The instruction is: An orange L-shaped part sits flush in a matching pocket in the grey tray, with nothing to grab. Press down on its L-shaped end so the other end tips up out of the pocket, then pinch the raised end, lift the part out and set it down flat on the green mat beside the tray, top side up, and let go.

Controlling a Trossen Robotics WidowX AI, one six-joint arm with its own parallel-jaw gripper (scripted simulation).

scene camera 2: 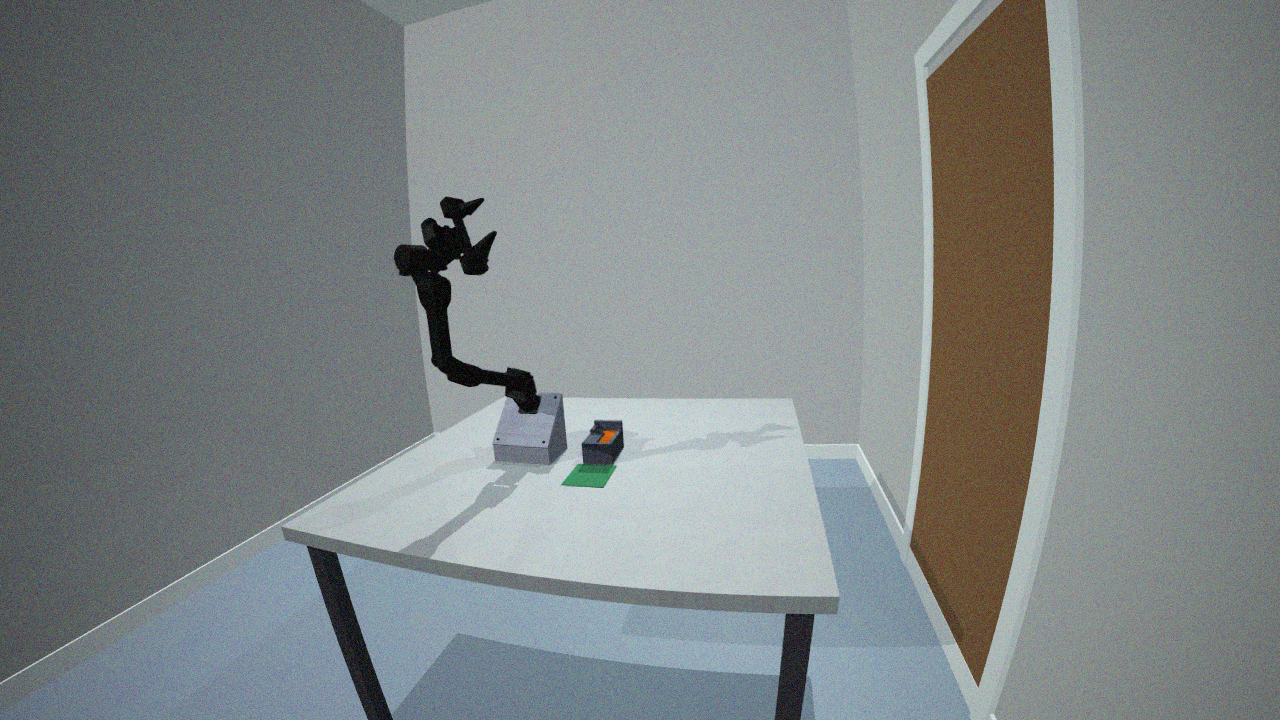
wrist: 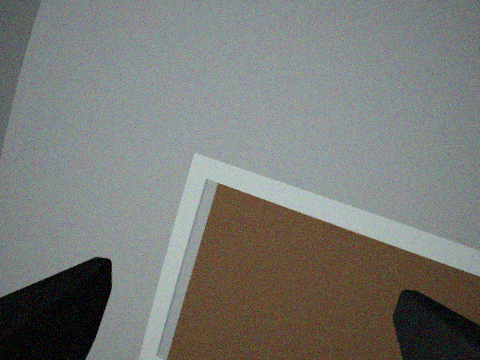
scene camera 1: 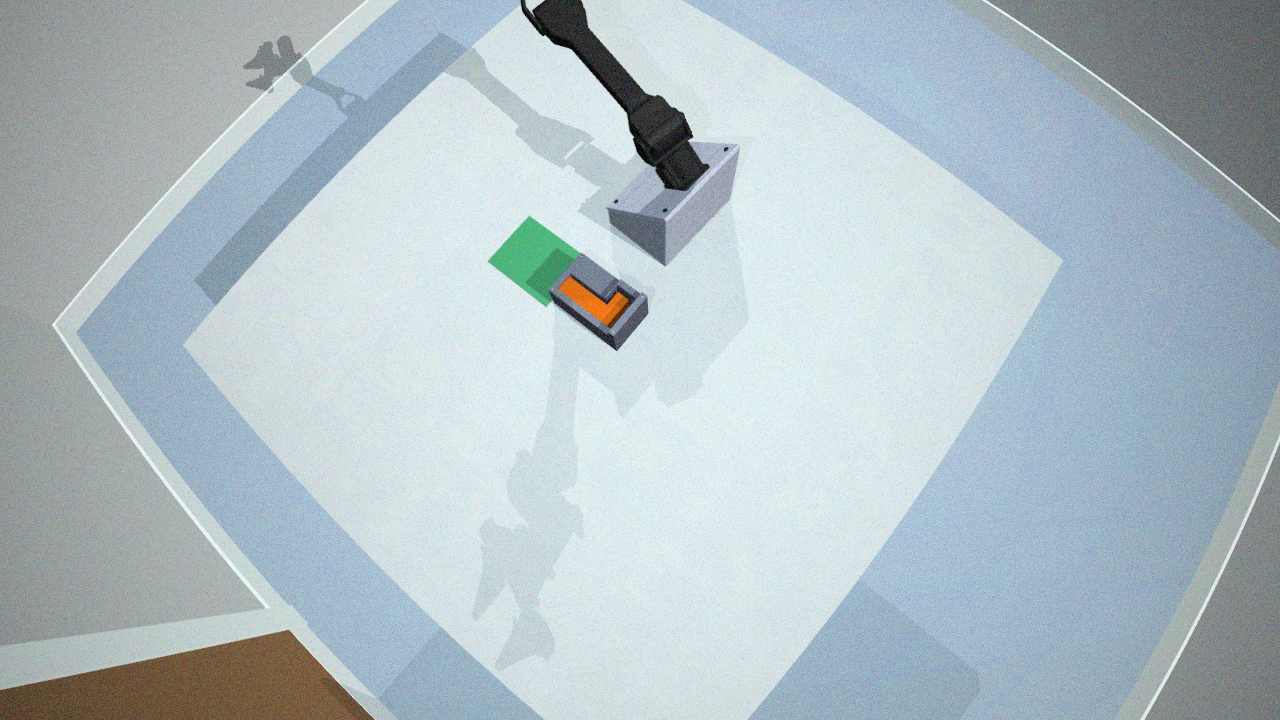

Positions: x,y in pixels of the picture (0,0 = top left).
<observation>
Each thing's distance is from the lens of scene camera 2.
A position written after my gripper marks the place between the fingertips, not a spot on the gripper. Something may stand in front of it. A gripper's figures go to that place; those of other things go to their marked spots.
my gripper (scene camera 2: 489,214): 1.10 m
green mat (scene camera 2: 583,475): 1.44 m
</observation>
